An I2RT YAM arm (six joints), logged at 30 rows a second.
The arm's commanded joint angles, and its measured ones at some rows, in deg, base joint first. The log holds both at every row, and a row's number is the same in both.
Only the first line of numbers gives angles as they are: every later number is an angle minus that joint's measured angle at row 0.
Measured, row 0: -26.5 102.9 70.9 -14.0 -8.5 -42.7
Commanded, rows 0 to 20: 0.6 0.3 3.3 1.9 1.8 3.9; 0.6 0.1 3.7 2.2 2.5 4.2; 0.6 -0.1 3.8 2.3 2.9 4.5; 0.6 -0.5 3.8 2.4 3.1 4.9; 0.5 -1.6 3.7 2.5 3.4 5.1; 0.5 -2.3 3.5 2.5 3.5 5.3; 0.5 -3.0 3.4 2.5 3.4 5.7; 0.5 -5.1 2.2 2.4 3.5 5.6; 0.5 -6.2 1.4 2.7 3.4 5.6; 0.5 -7.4 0.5 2.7 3.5 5.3; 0.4 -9.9 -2.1 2.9 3.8 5.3; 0.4 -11.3 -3.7 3.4 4.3 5.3; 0.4 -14.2 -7.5 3.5 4.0 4.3; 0.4 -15.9 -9.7 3.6 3.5 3.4; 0.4 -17.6 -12.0 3.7 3.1 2.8; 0.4 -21.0 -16.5 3.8 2.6 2.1; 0.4 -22.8 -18.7 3.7 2.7 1.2; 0.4 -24.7 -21.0 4.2 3.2 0.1; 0.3 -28.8 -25.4 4.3 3.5 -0.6; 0.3 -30.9 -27.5 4.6 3.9 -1.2; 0.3 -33.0 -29.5 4.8 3.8 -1.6
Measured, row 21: 0.3 -26.1 -21.8 4.5 3.8 1.3
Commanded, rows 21 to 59: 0.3 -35.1 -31.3 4.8 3.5 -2.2; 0.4 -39.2 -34.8 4.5 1.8 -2.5; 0.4 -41.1 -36.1 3.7 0.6 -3.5; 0.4 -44.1 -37.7 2.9 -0.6 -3.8; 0.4 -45.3 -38.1 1.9 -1.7 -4.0; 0.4 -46.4 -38.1 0.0 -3.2 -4.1; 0.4 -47.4 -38.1 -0.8 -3.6 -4.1; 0.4 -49.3 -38.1 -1.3 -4.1 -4.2; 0.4 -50.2 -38.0 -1.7 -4.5 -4.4; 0.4 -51.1 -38.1 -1.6 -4.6 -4.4; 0.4 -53.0 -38.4 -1.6 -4.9 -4.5; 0.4 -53.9 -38.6 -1.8 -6.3 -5.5; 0.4 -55.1 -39.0 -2.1 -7.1 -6.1; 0.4 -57.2 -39.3 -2.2 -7.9 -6.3; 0.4 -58.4 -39.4 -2.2 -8.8 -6.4; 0.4 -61.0 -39.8 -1.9 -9.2 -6.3; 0.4 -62.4 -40.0 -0.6 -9.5 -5.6; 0.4 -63.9 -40.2 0.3 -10.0 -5.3; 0.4 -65.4 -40.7 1.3 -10.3 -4.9; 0.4 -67.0 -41.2 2.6 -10.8 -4.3; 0.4 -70.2 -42.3 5.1 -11.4 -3.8; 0.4 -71.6 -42.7 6.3 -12.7 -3.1; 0.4 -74.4 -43.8 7.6 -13.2 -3.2; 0.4 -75.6 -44.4 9.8 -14.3 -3.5; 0.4 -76.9 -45.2 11.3 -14.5 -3.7; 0.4 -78.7 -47.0 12.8 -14.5 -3.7; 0.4 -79.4 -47.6 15.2 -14.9 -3.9; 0.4 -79.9 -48.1 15.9 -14.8 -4.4; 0.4 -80.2 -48.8 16.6 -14.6 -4.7; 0.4 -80.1 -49.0 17.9 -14.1 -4.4; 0.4 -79.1 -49.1 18.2 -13.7 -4.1; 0.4 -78.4 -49.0 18.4 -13.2 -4.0; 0.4 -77.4 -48.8 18.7 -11.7 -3.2; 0.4 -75.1 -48.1 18.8 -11.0 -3.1; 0.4 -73.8 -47.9 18.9 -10.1 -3.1; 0.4 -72.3 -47.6 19.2 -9.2 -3.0; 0.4 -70.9 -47.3 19.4 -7.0 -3.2; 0.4 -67.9 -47.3 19.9 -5.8 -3.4; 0.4 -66.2 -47.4 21.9 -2.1 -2.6
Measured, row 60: 0.3 -71.1 -48.4 16.0 -8.9 -4.2
